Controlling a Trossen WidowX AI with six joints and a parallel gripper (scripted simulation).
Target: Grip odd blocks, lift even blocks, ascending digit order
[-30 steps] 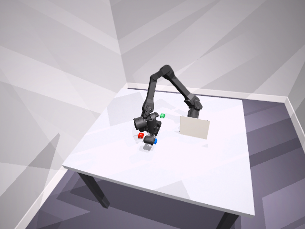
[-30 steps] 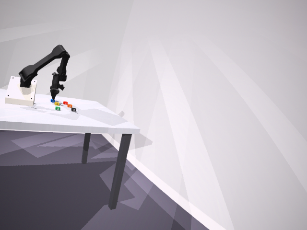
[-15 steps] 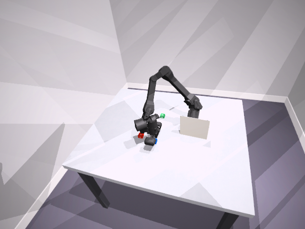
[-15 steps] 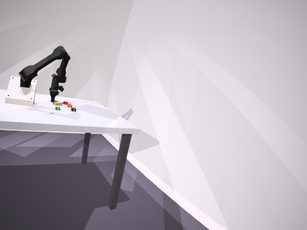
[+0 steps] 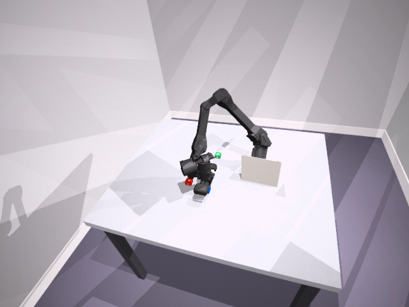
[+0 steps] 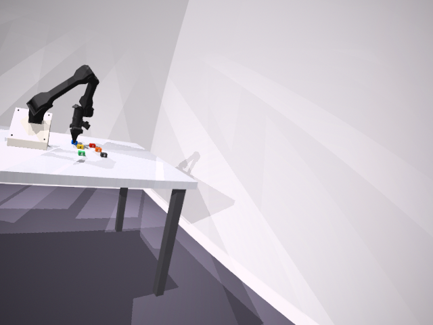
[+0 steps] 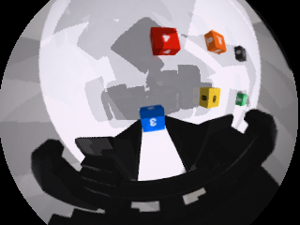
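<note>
The blue block is right at my gripper tip. Round my gripper tip: yellow block (30 mm ahead, 100 mm to the right); red block (110 mm ahead, 20 mm to the right); orange block (130 mm ahead, 120 mm to the right).
</note>
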